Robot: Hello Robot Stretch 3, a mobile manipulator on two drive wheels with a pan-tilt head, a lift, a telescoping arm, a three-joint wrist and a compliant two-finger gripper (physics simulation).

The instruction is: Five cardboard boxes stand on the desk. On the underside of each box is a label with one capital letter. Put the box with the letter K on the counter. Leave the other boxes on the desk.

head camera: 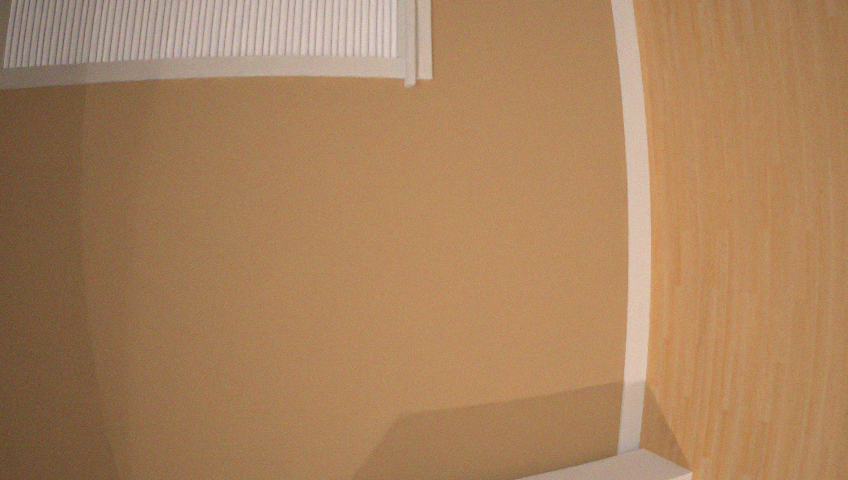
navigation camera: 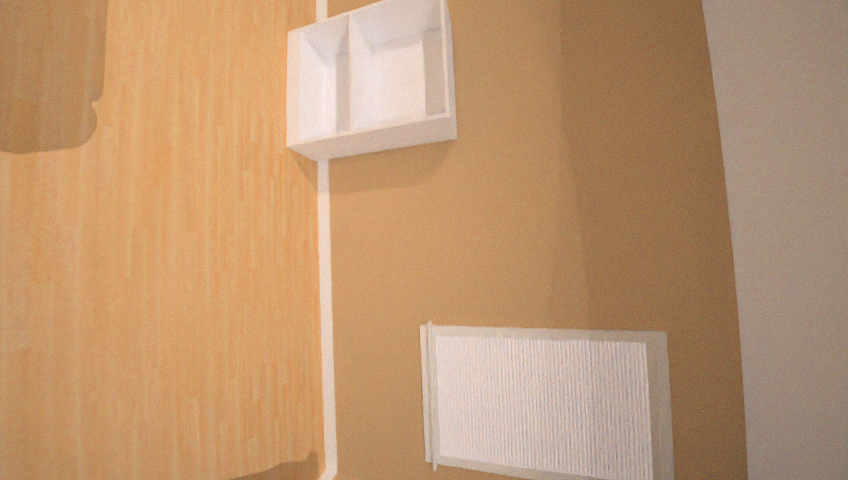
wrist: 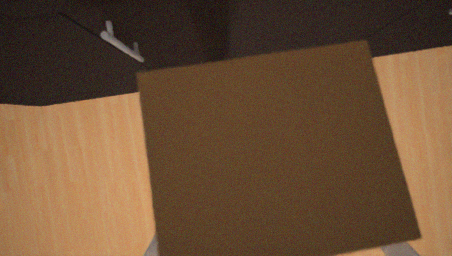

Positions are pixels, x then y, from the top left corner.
Labels:
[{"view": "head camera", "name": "white window blind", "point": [50, 50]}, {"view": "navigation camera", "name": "white window blind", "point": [491, 395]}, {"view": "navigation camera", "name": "white shelf unit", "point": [413, 98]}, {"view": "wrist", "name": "dark counter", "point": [58, 58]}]

